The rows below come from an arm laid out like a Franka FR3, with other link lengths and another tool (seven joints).
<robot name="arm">
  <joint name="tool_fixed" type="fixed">
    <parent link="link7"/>
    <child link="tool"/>
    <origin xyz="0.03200 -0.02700 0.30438" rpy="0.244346 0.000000 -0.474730"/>
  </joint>
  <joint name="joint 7" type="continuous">
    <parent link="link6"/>
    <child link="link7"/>
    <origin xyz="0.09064 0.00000 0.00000" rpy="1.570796 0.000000 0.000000"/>
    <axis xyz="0 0 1"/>
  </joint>
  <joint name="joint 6" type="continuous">
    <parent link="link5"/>
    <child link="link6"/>
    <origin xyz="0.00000 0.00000 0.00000" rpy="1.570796 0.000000 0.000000"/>
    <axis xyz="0 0 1"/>
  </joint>
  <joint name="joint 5" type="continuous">
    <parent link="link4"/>
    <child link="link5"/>
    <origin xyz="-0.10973 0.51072 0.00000" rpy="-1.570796 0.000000 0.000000"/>
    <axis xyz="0 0 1"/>
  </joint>
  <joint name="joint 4" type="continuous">
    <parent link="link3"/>
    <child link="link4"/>
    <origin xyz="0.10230 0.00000 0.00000" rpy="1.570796 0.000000 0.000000"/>
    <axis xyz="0 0 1"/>
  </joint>
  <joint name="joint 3" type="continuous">
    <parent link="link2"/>
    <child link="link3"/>
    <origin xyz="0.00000 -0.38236 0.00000" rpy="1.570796 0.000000 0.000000"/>
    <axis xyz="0 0 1"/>
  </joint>
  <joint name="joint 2" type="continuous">
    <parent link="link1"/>
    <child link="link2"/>
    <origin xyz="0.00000 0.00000 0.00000" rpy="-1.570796 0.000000 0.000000"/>
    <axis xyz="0 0 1"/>
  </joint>
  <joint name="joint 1" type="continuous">
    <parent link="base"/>
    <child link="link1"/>
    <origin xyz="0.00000 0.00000 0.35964"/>
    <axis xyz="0 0 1"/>
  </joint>
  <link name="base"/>
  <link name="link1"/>
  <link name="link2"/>
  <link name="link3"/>
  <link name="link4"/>
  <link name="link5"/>
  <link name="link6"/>
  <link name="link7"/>
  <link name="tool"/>
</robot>
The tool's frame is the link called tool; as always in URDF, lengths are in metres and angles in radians. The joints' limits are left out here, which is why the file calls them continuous.
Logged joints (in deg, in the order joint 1, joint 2, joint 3, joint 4, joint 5, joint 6, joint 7), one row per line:
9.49 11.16 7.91 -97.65 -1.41 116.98 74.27
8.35 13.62 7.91 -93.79 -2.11 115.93 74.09
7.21 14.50 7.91 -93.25 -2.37 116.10 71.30
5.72 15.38 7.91 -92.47 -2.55 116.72 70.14
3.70 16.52 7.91 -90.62 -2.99 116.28 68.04
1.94 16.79 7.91 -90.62 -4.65 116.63 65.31
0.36 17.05 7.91 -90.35 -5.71 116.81 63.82
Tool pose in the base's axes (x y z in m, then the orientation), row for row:
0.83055 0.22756 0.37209 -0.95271 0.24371 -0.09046 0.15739
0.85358 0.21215 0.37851 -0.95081 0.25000 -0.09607 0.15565
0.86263 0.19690 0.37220 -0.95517 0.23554 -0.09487 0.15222
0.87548 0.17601 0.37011 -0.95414 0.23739 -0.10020 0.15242
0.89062 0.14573 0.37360 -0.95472 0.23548 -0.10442 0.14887
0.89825 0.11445 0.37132 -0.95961 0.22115 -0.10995 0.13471
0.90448 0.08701 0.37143 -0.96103 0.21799 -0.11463 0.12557
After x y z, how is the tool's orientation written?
As a quaternion, x y z w.
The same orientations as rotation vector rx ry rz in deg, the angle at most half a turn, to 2 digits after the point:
-156.18 39.95 -14.83
-156.02 41.02 -15.76
-157.03 38.72 -15.60
-156.85 39.02 -16.47
-157.25 38.79 -17.20
-159.32 36.72 -18.26
-160.39 36.38 -19.13

